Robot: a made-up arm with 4 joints.
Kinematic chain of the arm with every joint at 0, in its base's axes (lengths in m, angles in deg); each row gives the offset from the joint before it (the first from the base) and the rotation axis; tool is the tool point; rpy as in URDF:
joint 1: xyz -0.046 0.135 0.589 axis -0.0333 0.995 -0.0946
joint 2: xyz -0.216 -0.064 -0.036 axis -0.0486 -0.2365 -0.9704
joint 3: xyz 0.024 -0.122 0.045 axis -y
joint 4: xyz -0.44 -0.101 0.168 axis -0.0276 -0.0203 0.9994
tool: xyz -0.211 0.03 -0.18 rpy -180 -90 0
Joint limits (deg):
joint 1: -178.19..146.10
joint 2: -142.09..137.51
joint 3: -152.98..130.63
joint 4: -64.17..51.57
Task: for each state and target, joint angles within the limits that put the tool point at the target. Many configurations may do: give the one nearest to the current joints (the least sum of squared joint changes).
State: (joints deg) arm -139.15 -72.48 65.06 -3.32
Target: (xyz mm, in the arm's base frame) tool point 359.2 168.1 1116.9
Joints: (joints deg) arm -161.72 -57.90 94.00 -24.82
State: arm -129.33 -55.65 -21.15 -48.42
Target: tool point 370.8 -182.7 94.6
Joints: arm -139.46 -25.16 -12.03 -57.02
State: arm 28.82 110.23 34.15 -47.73
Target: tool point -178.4 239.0 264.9
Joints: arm 38.38 137.26 31.00 -64.17
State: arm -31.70 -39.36 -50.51 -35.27
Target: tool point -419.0 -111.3 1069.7
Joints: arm -18.28 -42.11 -69.18 -35.05
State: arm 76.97 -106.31 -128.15 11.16
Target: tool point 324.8 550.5 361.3
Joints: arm 95.54 -99.87 -124.67 18.19
